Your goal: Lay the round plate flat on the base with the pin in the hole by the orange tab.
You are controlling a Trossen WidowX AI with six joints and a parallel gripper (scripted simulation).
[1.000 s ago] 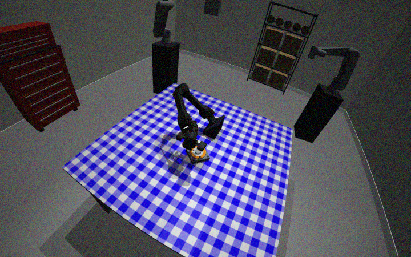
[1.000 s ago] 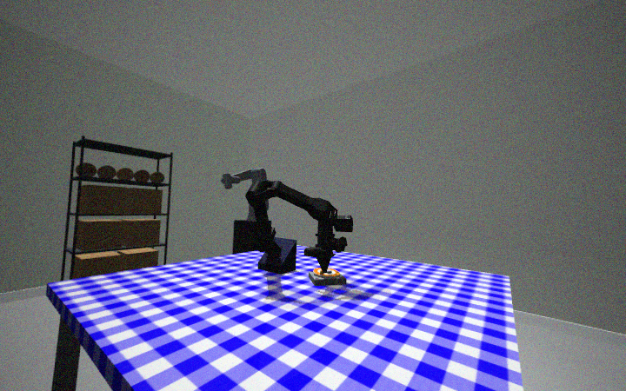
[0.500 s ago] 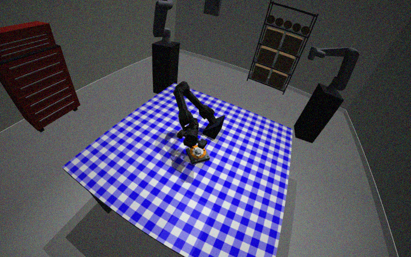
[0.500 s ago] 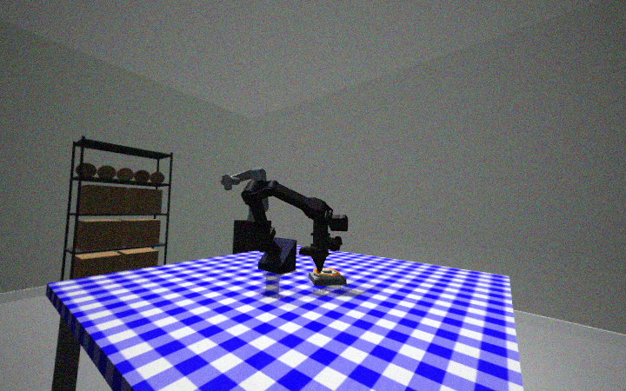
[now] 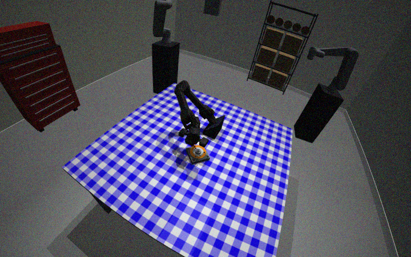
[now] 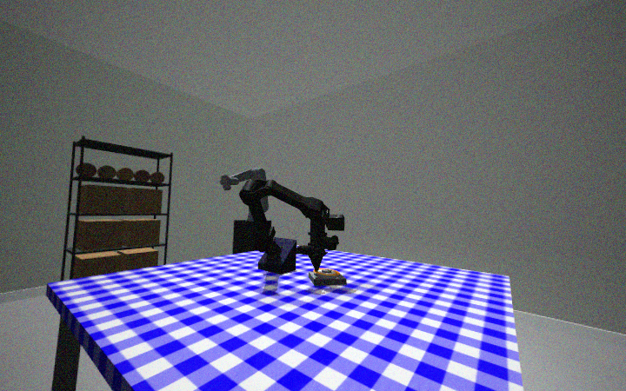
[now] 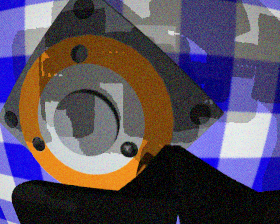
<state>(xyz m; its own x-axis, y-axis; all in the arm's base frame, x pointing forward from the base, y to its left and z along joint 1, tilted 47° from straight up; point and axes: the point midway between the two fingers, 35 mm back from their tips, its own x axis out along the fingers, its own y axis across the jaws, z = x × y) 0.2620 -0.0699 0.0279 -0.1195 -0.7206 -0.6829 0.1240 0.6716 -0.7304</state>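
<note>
The round plate lies 30 mm to the left of my gripper tip and 10 mm below it.
</note>
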